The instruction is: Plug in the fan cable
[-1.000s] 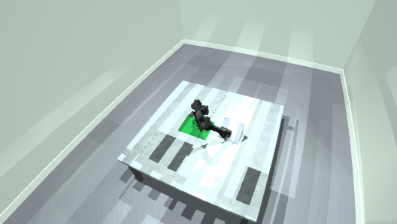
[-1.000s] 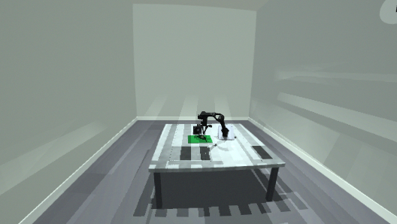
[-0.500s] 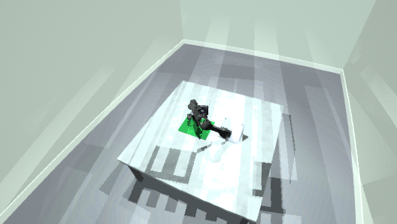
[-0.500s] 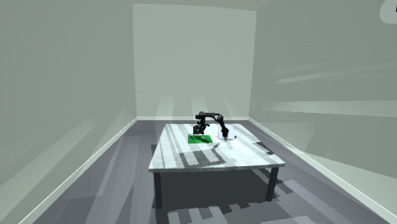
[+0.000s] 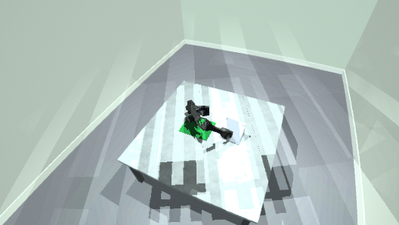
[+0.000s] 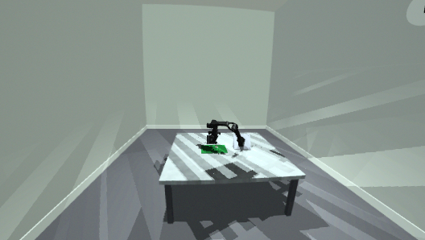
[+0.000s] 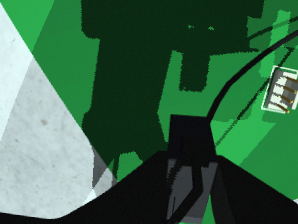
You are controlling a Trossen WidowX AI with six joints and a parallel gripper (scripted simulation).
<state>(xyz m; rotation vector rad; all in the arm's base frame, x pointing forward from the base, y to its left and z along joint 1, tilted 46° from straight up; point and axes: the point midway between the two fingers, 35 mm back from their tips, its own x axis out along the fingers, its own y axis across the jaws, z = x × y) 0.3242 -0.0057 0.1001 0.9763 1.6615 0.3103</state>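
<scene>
Right now the green board is 120 mm below my gripper tip, 30 mm to the right of it and 10 mm ahead of it. The rest, counted from my gripper tip: black fan plug 10 mm below, 10 mm behind; then white four-pin header 100 mm below, 80 mm to the right, 20 mm behind; then black fan 200 mm to the right, 40 mm below, 40 mm ahead.
</scene>
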